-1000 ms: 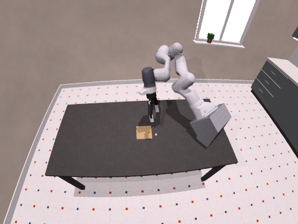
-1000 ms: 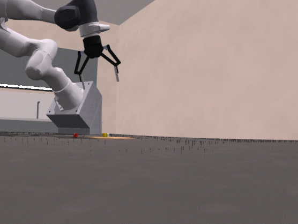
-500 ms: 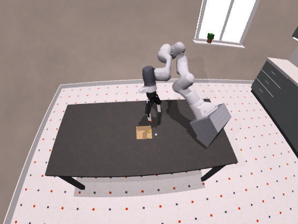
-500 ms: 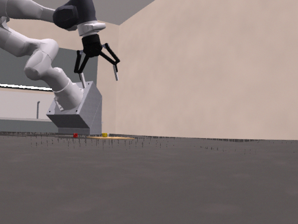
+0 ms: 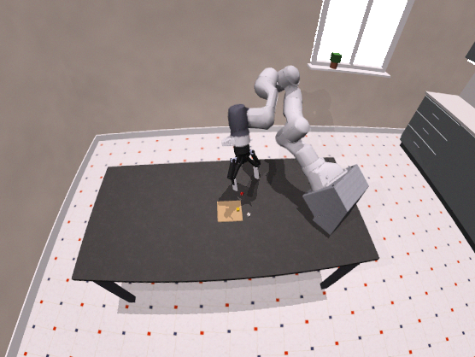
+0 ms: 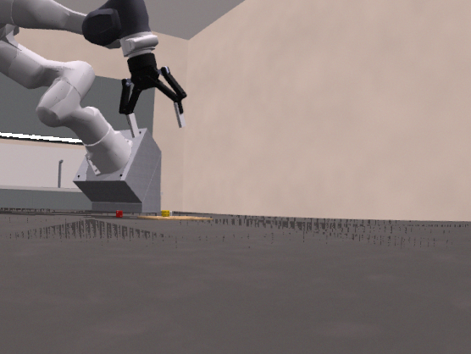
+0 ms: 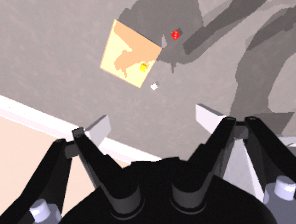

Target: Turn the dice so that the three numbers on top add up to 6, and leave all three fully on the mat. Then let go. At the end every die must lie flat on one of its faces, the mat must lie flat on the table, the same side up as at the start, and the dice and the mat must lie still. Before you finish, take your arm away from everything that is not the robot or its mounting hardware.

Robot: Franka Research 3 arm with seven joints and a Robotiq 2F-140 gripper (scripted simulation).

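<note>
Now: the red die 3 cm behind my hand, 10 cm to the right of it and 23 cm below it. From my hand the other things lie so: tan mat (8 cm ahead, 1 cm to the right, 24 cm below); then yellow die (4 cm ahead, 23 cm below); then white die (1 cm behind, 6 cm to the left, 23 cm below).
</note>
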